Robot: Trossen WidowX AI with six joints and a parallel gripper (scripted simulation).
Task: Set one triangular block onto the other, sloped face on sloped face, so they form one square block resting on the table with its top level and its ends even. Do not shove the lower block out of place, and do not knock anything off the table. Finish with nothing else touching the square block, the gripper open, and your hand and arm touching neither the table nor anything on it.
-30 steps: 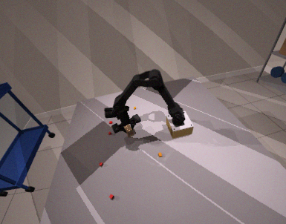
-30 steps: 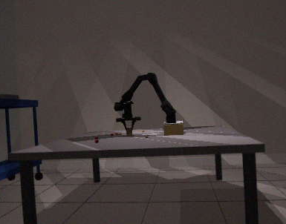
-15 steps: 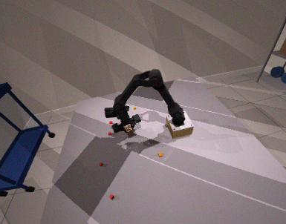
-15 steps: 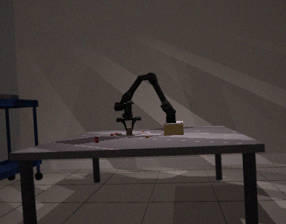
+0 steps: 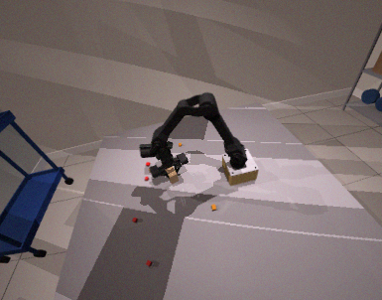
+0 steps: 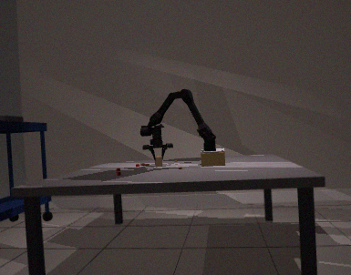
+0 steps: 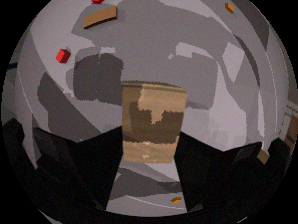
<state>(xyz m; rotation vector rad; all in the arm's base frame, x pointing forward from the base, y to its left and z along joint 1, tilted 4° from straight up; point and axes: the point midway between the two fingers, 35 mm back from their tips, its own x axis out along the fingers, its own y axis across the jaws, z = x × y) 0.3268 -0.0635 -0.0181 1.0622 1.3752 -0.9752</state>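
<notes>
My gripper tip is now 1 cm below the tan triangular block.
</notes>
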